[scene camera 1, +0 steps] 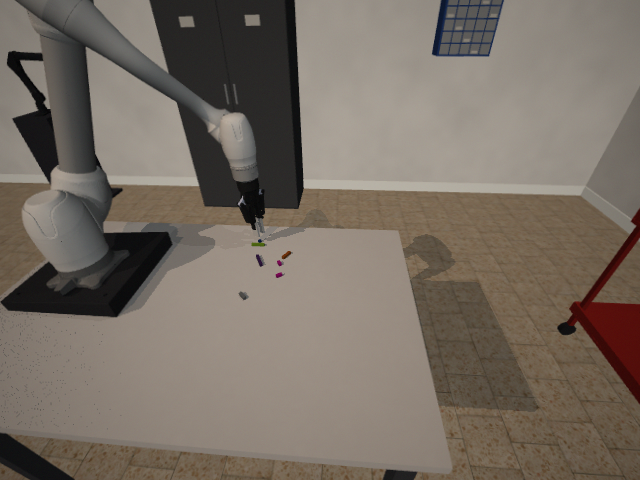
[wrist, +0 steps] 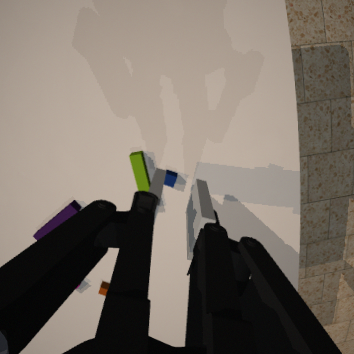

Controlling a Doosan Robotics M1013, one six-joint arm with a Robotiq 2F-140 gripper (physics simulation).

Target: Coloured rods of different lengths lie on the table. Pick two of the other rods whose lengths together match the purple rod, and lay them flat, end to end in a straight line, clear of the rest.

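Where they show: gripper, fingertip midpoint: (scene camera 1: 259, 234) (wrist: 176, 190); arm's base, origin of the base link: (scene camera 1: 91, 269).
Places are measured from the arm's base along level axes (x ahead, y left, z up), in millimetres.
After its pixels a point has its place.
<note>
My gripper (scene camera 1: 260, 235) @[x 505, y 268, z -18 mm] (wrist: 176, 190) @[x 505, y 268, z -18 mm] is open with a narrow gap, low over the far part of the table, with nothing between its fingers. The short blue rod (scene camera 1: 260, 240) @[x 508, y 260, z -43 mm] (wrist: 170, 178) @[x 504, y 262, z -41 mm] lies under the gap, nearer the left fingertip in the wrist view. The lime rod (scene camera 1: 257, 244) @[x 503, y 235, z -44 mm] (wrist: 140, 172) @[x 495, y 239, z -41 mm] lies beside it, its lower end partly hidden by that finger. The purple rod (scene camera 1: 259, 260) @[x 536, y 138, z -41 mm] (wrist: 57, 220) @[x 529, y 150, z -41 mm] lies nearer the scene camera. An orange rod (scene camera 1: 286, 254) @[x 628, y 180, z -42 mm] (wrist: 104, 288) @[x 616, y 172, z -42 mm] and two short magenta rods (scene camera 1: 279, 262) @[x 611, y 133, z -42 mm] (scene camera 1: 279, 274) @[x 624, y 70, z -42 mm] lie right of it. A small grey rod (scene camera 1: 242, 295) @[x 526, y -35, z -42 mm] lies apart, nearer the camera.
The white table (scene camera 1: 336, 361) @[x 834, y -232, z -51 mm] carries the arm's black base plate (scene camera 1: 142, 273) @[x 164, y 17, z -22 mm] at the left. The table's far edge is close behind the gripper. A dark cabinet (scene camera 1: 248, 67) stands beyond the table, and a red cart (scene camera 1: 610, 330) stands on the floor at the right.
</note>
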